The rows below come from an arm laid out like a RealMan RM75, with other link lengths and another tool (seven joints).
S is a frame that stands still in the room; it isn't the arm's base.
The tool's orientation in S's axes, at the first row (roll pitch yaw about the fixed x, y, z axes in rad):
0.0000 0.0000 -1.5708
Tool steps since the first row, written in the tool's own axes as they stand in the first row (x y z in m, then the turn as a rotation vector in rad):
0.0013 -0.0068 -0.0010 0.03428 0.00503 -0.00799
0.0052 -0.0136 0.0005 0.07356 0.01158 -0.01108
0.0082 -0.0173 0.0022 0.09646 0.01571 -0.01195
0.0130 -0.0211 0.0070 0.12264 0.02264 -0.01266
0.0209 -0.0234 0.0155 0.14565 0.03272 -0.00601
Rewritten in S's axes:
-0.0068 -0.0013 -0.0010 0.00503 -0.03428 -0.00799
-0.0136 -0.0052 0.0005 0.01158 -0.07356 -0.01108
-0.0173 -0.0082 0.0022 0.01571 -0.09646 -0.01195
-0.0211 -0.0130 0.0070 0.02264 -0.12264 -0.01266
-0.0234 -0.0209 0.0155 0.03272 -0.14565 -0.00601

